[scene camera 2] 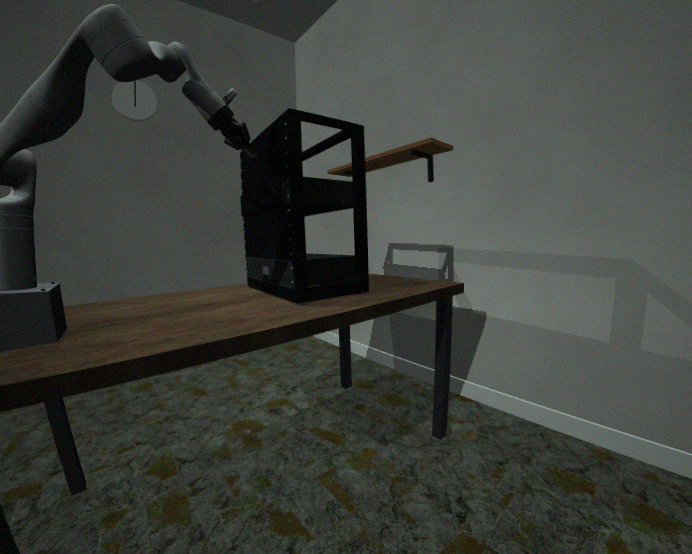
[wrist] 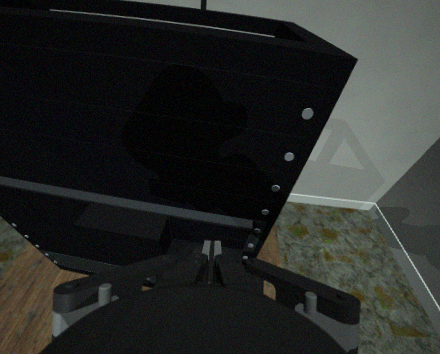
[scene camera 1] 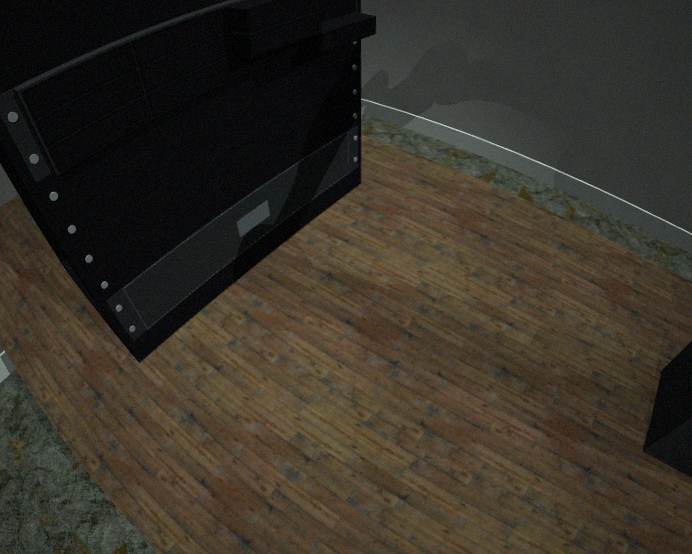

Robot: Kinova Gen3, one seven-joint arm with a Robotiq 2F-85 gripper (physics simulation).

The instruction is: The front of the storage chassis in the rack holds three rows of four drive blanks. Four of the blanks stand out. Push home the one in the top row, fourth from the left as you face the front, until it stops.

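Pixels of known places: gripper, fingertip midpoint: (scene camera 2: 254,156) (wrist: 212,252); arm's base at its link origin: (scene camera 2: 14,287).
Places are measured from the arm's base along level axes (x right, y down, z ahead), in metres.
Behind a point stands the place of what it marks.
The black rack (scene camera 1: 253,257) @[y 0.104, x -0.038, z 0.721 m] (scene camera 2: 294,201) @[y -0.192, x 0.227, z 0.686 m] (wrist: 330,60) @[y -0.472, x 0.208, z 0.681 m] holds the dark storage chassis (scene camera 1: 86,98) @[y -0.243, x -0.192, z 0.728 m] (wrist: 125,198) @[y -0.279, x 0.020, z 0.709 m], whose front is very dark. In scene camera 1, a blank (scene camera 1: 349,28) @[y -0.212, x 0.127, z 0.641 m] stands out at the far right; its row is hard to tell. A larger dark block (scene camera 1: 253,28) @[y -0.252, x -0.024, z 0.666 m] stands out to its left. In the wrist view, a blank (wrist: 122,220) @[y -0.275, x 0.025, z 0.676 m] stands out below the chassis's upper edge, left of the fingers. My gripper (scene camera 2: 249,150) @[y -0.338, x 0.135, z 0.606 m] (wrist: 212,252) @[y -0.338, x 0.135, z 0.606 m] is shut and empty, tilted down at the upper front of the rack, near the chassis's right end. Whether the fingertips touch a blank cannot be told.
The rack stands on the wooden table (scene camera 1: 375,346) @[y 0.129, x -0.071, z 0.492 m] (scene camera 2: 173,323) @[y 0.130, x 0.128, z 0.335 m]. A lighter plate (scene camera 1: 190,253) @[y 0.014, x -0.134, z 0.734 m] with a pale label crosses the rack's lower front. Round bolts line the right post beside my fingers in the wrist view. A wall shelf (scene camera 2: 398,154) hangs behind the rack.
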